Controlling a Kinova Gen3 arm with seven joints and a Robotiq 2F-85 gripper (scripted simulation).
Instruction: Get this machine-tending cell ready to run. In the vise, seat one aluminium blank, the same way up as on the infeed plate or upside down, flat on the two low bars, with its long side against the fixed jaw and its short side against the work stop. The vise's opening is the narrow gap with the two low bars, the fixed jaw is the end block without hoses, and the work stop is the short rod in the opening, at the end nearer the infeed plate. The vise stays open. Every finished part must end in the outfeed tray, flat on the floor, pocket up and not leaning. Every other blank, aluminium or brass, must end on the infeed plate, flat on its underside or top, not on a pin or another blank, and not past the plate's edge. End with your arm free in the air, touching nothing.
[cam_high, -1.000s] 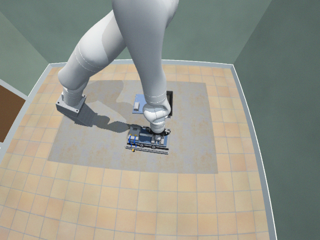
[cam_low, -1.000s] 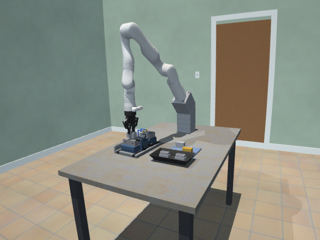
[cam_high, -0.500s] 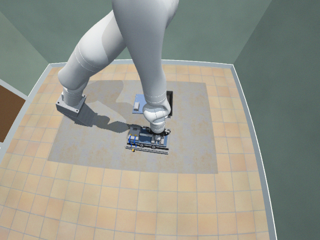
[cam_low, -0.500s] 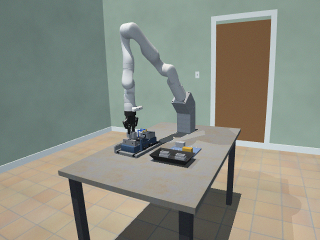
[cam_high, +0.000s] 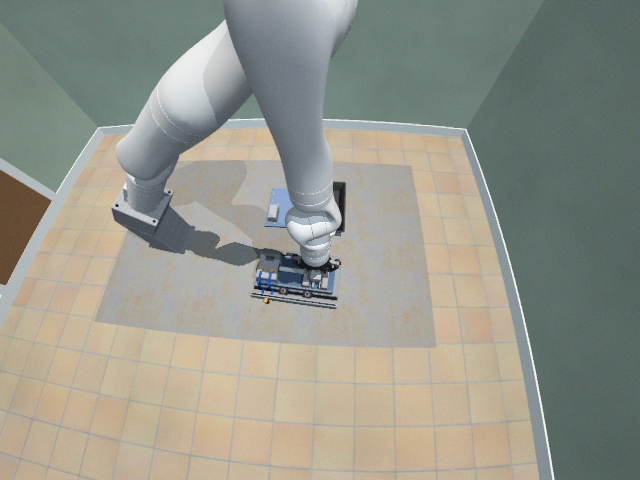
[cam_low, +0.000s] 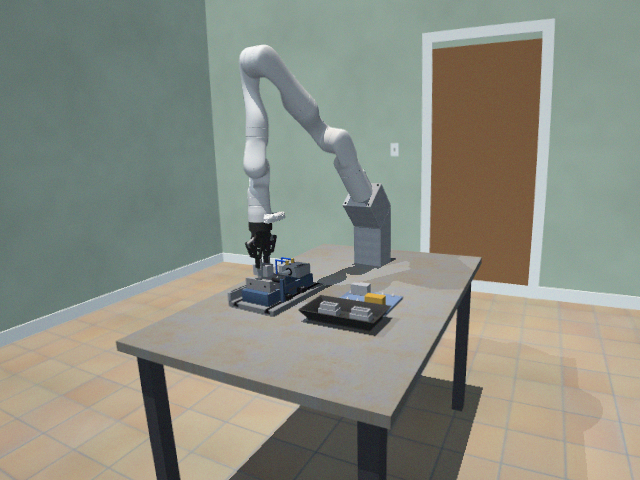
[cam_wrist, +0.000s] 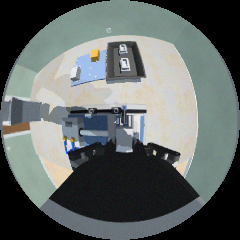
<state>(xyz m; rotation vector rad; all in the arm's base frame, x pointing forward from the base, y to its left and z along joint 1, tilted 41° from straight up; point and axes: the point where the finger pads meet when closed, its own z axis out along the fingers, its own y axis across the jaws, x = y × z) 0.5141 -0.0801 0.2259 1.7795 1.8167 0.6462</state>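
My hand is 60 mm above the fixed jaw, 30 mm short of it and 10 mm to the right of it. Round my hand: vise 100 mm below, 70 mm behind, 10 mm to the left; then work stop 50 mm to the left, 50 mm below; then hose end block 170 mm behind, 60 mm below.
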